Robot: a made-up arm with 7 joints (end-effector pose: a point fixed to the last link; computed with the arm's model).
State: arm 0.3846 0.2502 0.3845 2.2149 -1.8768 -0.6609 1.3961
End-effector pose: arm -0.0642 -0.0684 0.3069 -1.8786 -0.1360 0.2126
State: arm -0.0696 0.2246 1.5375 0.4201 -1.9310 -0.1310 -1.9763
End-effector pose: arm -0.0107 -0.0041 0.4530 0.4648 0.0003 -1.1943
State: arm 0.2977 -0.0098 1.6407 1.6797 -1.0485 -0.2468 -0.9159
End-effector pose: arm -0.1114 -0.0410 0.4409 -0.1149 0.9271 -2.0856
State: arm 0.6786 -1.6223 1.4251 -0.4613 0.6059 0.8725 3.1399
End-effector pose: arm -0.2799 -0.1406 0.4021 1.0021 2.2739 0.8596
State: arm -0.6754 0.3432 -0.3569 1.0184 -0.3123 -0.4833 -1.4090
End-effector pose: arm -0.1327 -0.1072 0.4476 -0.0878 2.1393 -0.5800
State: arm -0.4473 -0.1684 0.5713 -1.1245 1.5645 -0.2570 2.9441
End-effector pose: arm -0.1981 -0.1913 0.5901 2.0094 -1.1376 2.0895
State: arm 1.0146 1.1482 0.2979 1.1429 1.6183 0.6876 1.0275
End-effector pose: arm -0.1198 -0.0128 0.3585 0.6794 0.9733 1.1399
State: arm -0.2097 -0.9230 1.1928 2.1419 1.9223 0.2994 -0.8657
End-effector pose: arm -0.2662 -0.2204 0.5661 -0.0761 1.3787 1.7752
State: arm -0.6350 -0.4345 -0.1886 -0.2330 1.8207 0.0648 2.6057
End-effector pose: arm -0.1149 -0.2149 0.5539 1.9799 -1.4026 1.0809
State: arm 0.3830 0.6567 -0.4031 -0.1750 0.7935 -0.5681 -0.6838
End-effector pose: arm -0.1845 -0.1113 0.3061 0.2257 0.3198 1.0277
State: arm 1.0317 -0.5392 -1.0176 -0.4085 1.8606 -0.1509 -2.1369
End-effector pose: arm -0.0474 0.1227 0.3276 -0.4236 -0.6556 0.9679
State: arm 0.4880 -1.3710 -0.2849 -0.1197 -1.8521 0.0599 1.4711
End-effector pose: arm -0.0854 -0.1911 0.4325 0.9632 0.6091 -2.0584
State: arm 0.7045 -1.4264 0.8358 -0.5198 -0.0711 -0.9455 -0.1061
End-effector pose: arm -0.2078 -0.1234 0.4142 0.6571 -2.1384 -1.1734
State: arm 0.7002 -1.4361 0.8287 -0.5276 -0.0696 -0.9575 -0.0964
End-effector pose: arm -0.2081 -0.1233 0.4135 0.6537 -2.1697 -1.1872
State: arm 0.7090 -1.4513 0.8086 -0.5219 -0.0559 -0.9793 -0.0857
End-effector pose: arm -0.2087 -0.1215 0.4103 0.6731 -2.2019 -1.2052
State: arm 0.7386 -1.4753 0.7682 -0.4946 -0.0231 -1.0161 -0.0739
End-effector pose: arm -0.2095 -0.1169 0.4034 0.7293 -2.2368 -1.2306
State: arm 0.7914 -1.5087 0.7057 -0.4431 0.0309 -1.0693 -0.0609
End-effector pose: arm -0.2106 -0.1086 0.3928 0.8274 -2.2806 -1.2650
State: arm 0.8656 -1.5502 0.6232 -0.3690 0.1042 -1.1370 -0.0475
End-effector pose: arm -0.2116 -0.0959 0.3793 0.9655 -2.3428 -1.3088
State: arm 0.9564 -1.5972 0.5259 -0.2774 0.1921 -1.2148 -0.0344
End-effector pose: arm -0.2116 -0.0790 0.3645 1.1329 -2.4327 -1.3634
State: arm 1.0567 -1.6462 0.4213 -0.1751 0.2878 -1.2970 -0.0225
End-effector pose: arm -0.2094 -0.0584 0.3506 -1.2573 2.4501 1.3702
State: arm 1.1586 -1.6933 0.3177 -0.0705 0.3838 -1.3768 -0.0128
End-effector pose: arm -0.2041 -0.0358 0.3396 -1.2298 2.2526 1.2504
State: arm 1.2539 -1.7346 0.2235 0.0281 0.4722 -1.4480 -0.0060
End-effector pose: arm -0.1960 -0.0139 0.3330 -1.1630 2.0734 1.1364
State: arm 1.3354 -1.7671 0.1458 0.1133 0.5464 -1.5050 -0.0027
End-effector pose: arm -0.1868 0.0046 0.3307 -1.0828 1.9286 1.0386
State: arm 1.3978 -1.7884 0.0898 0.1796 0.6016 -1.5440 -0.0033
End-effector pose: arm -0.1787 0.0180 0.3310 -1.0157 1.8282 0.9640
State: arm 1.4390 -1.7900 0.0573 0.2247 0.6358 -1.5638 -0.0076
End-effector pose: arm -0.1736 0.0256 0.3319 -0.9870 1.7781 0.9146
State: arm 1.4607 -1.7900 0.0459 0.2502 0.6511 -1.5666 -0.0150
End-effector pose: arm -0.1716 0.0290 0.3323 -0.9846 1.7636 0.8911
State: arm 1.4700 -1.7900 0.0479 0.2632 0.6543 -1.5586 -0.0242
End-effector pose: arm -0.1719 0.0298 0.3320 -1.0000 1.7710 0.8843
